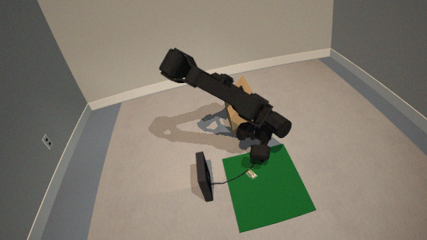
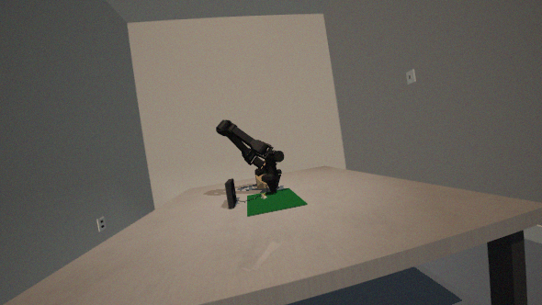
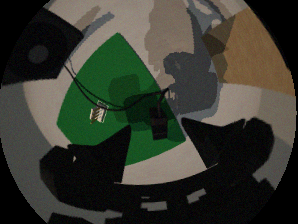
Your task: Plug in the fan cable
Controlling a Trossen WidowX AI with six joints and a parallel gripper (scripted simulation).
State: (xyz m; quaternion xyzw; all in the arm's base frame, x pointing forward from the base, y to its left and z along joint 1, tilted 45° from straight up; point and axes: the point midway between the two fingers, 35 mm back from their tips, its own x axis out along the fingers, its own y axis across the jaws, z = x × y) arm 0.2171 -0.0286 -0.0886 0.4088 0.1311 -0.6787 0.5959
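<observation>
Now: the four-pin fan header 8 cm ahead of my gripper tip, 6 cm to the right of it and 2 cm below it. From my gripper tip the other things lie so: green board (12 cm ahead, 3 cm to the right, 3 cm below); black fan (21 cm to the right, 9 cm ahead, 4 cm above); black plug (1 cm to the right, 1 cm above).
</observation>
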